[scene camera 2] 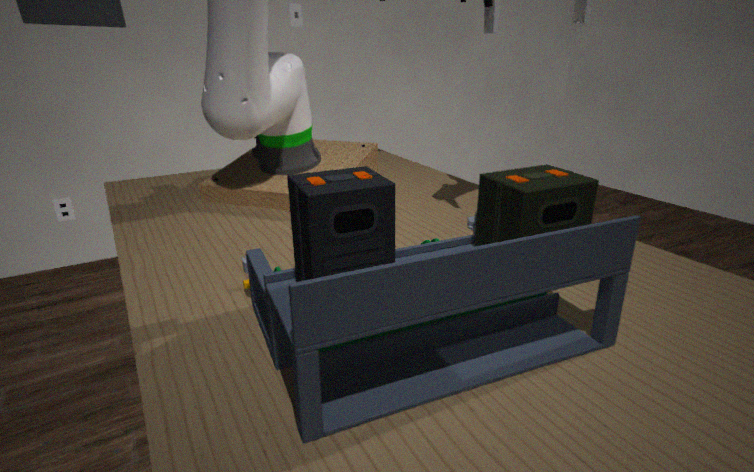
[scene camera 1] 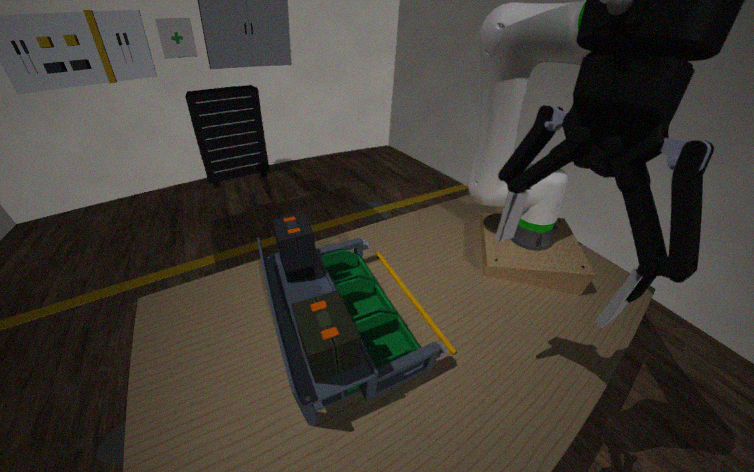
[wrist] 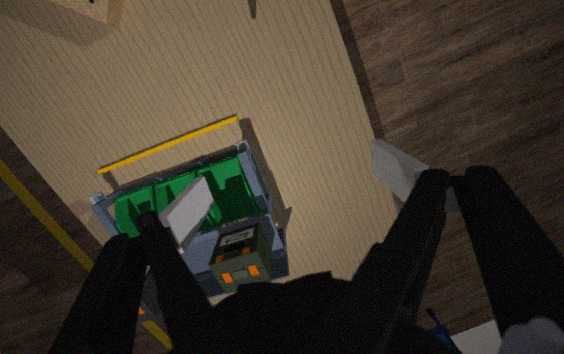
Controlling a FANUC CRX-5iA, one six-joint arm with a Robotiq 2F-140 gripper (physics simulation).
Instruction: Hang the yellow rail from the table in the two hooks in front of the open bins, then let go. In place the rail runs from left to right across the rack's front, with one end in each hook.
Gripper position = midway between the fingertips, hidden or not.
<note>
I see my gripper (scene camera 1: 548,273).
My gripper is seen too in the wrist view (wrist: 287,173).
</note>
